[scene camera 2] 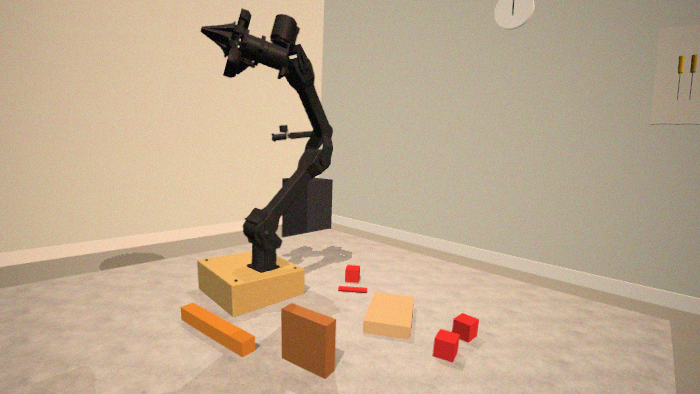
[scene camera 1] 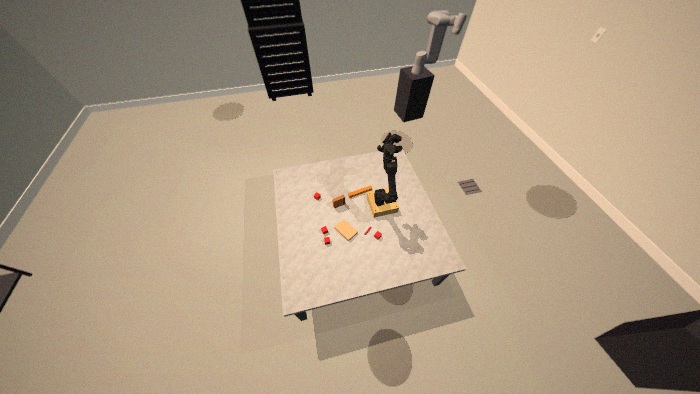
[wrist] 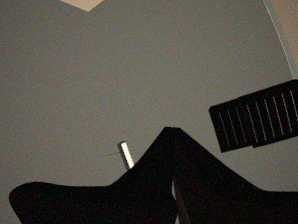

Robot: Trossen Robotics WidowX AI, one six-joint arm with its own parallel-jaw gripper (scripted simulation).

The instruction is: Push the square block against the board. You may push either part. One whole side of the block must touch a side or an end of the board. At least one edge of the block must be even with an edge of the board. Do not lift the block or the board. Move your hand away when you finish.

My gripper is shut, holding nothing. Also in view: a tan block, a brown square block and a long orange board.
My gripper also shows in the wrist view.
